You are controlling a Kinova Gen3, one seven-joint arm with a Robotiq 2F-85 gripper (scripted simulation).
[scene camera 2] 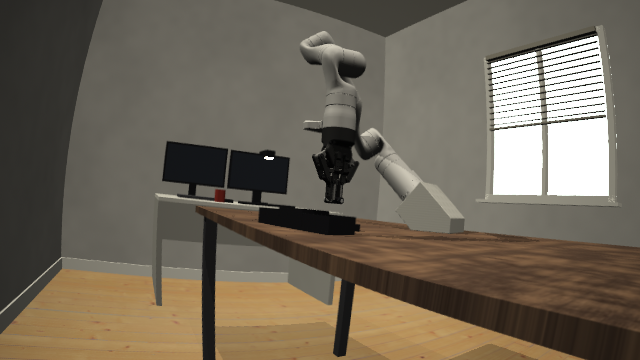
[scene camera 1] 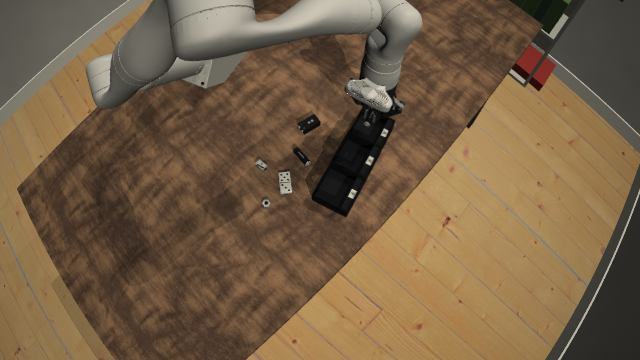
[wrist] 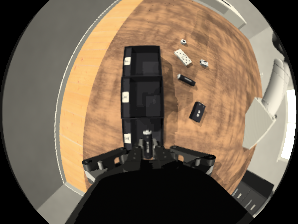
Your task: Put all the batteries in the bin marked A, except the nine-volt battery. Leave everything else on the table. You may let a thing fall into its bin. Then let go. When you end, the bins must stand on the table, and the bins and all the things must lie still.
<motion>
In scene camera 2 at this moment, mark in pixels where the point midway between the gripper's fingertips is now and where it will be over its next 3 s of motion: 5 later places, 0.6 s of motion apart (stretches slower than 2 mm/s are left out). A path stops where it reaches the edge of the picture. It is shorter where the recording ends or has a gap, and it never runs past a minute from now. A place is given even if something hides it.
The gripper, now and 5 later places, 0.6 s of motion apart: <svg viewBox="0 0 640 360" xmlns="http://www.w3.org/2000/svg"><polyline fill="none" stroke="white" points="333,201 331,213 330,223 331,222 332,214 333,201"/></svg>
</motion>
